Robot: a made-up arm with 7 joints. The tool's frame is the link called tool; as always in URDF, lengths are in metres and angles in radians. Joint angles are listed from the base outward. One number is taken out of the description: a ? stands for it. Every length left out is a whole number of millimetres.
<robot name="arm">
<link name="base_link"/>
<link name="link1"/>
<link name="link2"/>
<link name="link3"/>
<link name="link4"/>
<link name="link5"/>
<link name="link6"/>
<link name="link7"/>
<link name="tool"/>
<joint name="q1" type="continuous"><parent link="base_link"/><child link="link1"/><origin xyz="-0.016 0.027 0.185"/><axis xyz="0 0 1"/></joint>
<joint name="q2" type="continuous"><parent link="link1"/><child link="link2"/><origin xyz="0.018 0.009 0.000" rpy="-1.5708 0.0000 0.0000"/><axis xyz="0 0 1"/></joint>
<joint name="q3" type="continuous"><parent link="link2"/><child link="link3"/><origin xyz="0.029 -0.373 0.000" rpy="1.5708 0.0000 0.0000"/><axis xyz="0 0 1"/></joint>
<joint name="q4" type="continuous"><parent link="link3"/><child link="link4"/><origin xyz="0.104 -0.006 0.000" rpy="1.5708 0.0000 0.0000"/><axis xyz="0 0 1"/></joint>
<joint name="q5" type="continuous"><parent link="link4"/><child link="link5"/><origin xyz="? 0.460 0.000" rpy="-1.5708 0.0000 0.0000"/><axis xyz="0 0 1"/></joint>
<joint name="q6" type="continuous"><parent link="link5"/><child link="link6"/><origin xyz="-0.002 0.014 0.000" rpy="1.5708 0.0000 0.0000"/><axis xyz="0 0 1"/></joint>
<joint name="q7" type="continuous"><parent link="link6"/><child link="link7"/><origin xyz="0.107 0.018 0.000" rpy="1.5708 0.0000 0.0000"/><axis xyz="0 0 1"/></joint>
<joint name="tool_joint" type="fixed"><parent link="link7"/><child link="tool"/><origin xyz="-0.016 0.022 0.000" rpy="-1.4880 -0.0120 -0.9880"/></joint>
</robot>
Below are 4 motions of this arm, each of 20 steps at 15 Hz.
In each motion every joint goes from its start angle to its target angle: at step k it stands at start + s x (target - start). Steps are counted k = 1, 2, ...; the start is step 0. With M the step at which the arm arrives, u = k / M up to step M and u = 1 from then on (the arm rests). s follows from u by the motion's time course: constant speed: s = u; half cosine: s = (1 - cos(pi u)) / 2; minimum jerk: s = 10 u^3 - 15 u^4 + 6 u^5.
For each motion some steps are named. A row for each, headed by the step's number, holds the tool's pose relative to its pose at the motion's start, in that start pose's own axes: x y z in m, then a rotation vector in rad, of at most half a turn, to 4 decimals.
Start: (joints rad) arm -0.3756 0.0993 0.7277 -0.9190 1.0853 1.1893 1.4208
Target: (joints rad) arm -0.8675 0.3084 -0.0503 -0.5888 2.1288 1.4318 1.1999
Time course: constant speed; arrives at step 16
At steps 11, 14, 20:
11: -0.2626 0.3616 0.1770 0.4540 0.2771 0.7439
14: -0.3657 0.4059 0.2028 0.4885 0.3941 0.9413
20: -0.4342 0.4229 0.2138 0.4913 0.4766 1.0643

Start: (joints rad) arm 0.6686 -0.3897 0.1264 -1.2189 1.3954 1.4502 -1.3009
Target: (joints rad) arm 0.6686 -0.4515 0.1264 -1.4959 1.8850 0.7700 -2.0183
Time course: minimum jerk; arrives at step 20
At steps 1, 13, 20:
1: -0.0001 -0.0001 0.0000 0.0002 0.0007 0.0009
13: -0.0355 -0.0835 -0.0254 -0.0680 0.5632 0.6151
20: -0.0333 -0.1016 -0.0342 -0.1756 0.7581 0.7853

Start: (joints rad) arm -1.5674 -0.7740 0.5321 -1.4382 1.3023 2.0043 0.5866
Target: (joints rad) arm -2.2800 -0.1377 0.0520 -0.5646 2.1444 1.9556 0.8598
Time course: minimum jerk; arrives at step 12
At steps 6, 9, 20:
6: 0.0655 0.2439 0.1284 0.0136 -0.1414 0.4940
9: 0.0459 0.4192 0.1301 -0.0175 -0.0733 0.7434
20: 0.0353 0.4540 0.1202 -0.0320 -0.0450 0.7788

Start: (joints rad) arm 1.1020 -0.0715 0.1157 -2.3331 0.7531 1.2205 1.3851
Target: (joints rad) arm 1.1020 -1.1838 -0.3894 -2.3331 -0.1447 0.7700 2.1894
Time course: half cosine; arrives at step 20
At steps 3, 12, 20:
3: -0.0345 0.0122 0.0083 -0.0212 -0.0314 0.0524
12: -0.3782 0.0277 0.2049 0.0171 -0.4881 0.6164
20: -0.4927 -0.0397 0.3841 0.2478 -0.7927 0.8337

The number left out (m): -0.109
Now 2 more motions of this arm.
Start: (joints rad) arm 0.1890 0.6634 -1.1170 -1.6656 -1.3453 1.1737 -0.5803
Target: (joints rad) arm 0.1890 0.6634 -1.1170 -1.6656 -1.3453 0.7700 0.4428
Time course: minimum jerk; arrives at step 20
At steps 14, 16, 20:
14: 0.0107 -0.0307 -0.0165 0.3267 -0.8532 -0.0751
16: 0.0131 -0.0339 -0.0184 0.3612 -0.9595 -0.1051
20: 0.0145 -0.0356 -0.0193 0.3792 -1.0179 -0.1236

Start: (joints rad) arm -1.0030 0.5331 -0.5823 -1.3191 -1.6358 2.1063 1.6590
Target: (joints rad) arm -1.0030 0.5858 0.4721 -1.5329 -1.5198 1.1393 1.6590
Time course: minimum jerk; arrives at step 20
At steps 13, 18, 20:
13: 0.0363 0.4335 -0.1206 0.2228 0.1323 -0.1037
18: -0.0019 0.5656 -0.1040 0.2533 0.2101 -0.1038
20: -0.0038 0.5704 -0.1029 0.2541 0.2132 -0.1034

